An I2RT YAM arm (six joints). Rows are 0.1 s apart.
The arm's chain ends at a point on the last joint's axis. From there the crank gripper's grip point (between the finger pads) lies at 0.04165 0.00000 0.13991 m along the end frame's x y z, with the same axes.
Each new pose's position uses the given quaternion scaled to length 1; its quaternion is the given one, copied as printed.
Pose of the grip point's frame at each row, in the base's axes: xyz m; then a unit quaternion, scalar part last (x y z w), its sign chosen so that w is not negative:
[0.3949 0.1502 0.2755 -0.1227 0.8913 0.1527 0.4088]
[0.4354 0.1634 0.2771 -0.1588 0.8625 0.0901 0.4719]
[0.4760 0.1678 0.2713 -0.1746 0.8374 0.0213 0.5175]
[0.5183 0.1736 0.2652 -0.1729 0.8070 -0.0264 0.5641]
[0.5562 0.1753 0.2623 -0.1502 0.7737 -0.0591 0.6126]
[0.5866 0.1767 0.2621 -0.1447 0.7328 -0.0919 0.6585]
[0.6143 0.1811 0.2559 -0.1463 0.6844 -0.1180 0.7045]
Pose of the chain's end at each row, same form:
[0.3247 0.1020 0.3940 -0.1227 0.8913 0.1527 0.4088]
[0.3465 0.1286 0.3875 -0.1588 0.8625 0.0901 0.4719]
[0.3726 0.1488 0.3726 -0.1746 0.8374 0.0213 0.5175]
[0.4023 0.1651 0.3534 -0.1729 0.8070 -0.0264 0.5641]
[0.4296 0.1750 0.3350 -0.1502 0.7737 -0.0591 0.6126]
[0.4516 0.1828 0.3174 -0.1447 0.7328 -0.0919 0.6585]
[0.4731 0.1901 0.2918 -0.1463 0.6844 -0.1180 0.7045]

